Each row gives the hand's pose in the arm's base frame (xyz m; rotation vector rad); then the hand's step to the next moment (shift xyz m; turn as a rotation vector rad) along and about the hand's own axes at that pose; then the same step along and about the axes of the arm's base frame.
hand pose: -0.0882 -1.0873 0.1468 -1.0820 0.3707 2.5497
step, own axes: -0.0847 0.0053 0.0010 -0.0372 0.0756 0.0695
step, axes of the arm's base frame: 0.0522 -0.0223 0.0631 -0.0513 -0.0509 0.0819
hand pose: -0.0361 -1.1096 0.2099 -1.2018 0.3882 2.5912
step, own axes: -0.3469 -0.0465 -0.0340 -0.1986 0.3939 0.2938
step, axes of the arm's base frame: 0.2565 -0.0100 0.2404 -0.2165 -0.2892 0.3878
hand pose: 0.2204 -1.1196 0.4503 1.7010 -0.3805 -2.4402
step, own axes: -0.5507 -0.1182 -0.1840 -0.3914 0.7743 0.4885
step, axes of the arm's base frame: 0.3681 0.2329 0.4017 -0.3419 -0.5793 0.7341
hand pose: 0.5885 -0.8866 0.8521 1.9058 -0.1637 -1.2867
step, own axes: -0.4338 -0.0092 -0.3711 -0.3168 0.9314 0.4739
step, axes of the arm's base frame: 0.0982 0.4314 0.3608 -0.2450 -0.7135 0.7895
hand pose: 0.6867 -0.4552 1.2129 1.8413 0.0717 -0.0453
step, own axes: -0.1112 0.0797 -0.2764 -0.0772 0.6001 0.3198
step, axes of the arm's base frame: -0.1068 0.2421 0.1584 -0.0312 -0.4704 0.4961
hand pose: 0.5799 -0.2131 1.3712 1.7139 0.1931 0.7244
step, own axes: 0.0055 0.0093 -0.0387 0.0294 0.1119 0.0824
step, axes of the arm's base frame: -0.0195 0.0320 0.0145 0.0416 -0.0849 0.1060
